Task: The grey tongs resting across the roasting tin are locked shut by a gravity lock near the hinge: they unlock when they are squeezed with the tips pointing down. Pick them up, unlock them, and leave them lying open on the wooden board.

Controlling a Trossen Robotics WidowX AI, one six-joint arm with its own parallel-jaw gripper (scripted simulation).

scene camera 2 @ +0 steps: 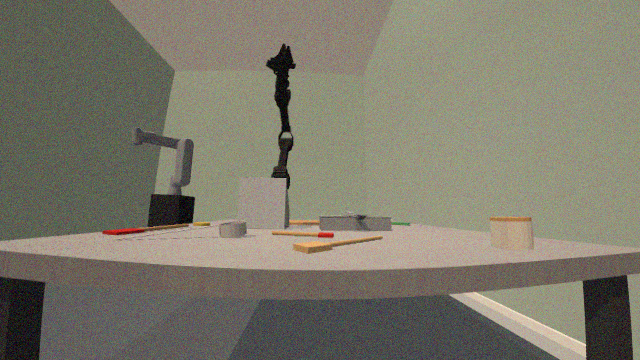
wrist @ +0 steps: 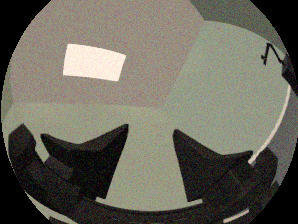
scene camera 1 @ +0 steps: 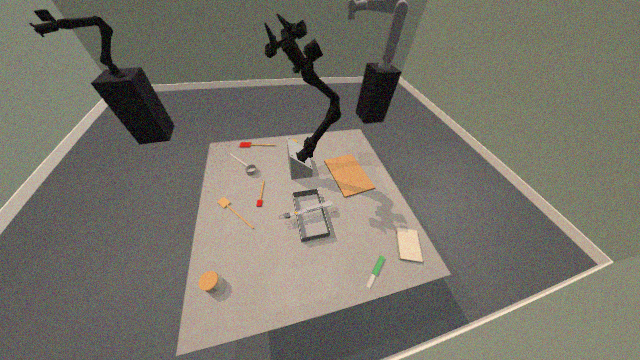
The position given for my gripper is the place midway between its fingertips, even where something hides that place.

Observation:
In view: my gripper (scene camera 1: 270, 18), a pale block (scene camera 1: 408, 246), a cork-topped tub (scene camera 2: 515, 233), a roasting tin (scene camera 1: 313, 225) and a wooden board (scene camera 1: 351, 179).
My gripper is seen too in the wrist view (wrist: 151, 130). The roasting tin also shows in scene camera 2 (scene camera 2: 326, 223). The wrist view does not show the pale block: it is out of frame. The wrist view does not show the cork-topped tub: it is out of frame.

